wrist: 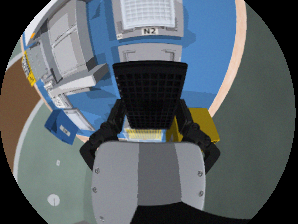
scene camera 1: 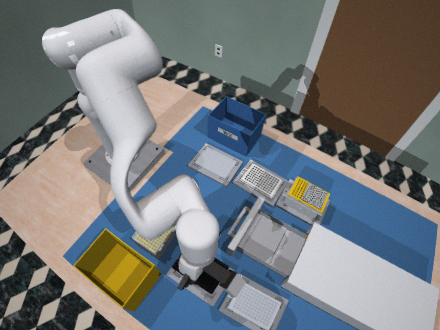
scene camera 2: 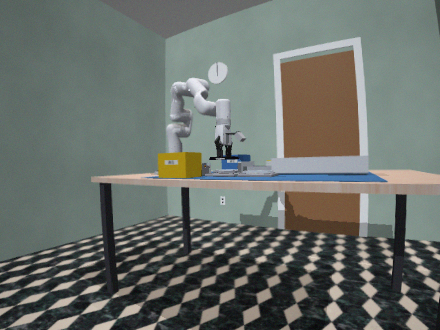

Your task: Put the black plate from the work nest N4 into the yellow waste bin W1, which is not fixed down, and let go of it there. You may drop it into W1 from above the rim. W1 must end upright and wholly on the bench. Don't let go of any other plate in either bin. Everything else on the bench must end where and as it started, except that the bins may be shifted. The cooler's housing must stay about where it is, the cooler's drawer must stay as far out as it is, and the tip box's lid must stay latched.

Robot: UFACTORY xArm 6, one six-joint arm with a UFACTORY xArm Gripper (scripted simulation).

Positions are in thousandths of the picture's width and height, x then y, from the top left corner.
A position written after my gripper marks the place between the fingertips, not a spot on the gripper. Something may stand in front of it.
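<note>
Through scene camera 1 I see my gripper (scene camera 1: 456, 811), a cooler (scene camera 1: 772, 841) and a yellow waste bin W1 (scene camera 1: 274, 820), as well as a white plate (scene camera 1: 497, 498) and a blue bin (scene camera 1: 567, 368). Scene camera 2 shows me the cooler (scene camera 2: 772, 498) and the yellow waste bin W1 (scene camera 2: 415, 498). In the wrist view there is a black plate (wrist: 485, 498), and I also find the blue bin (wrist: 196, 542) there, along with the yellow waste bin W1 (wrist: 676, 520).
</note>
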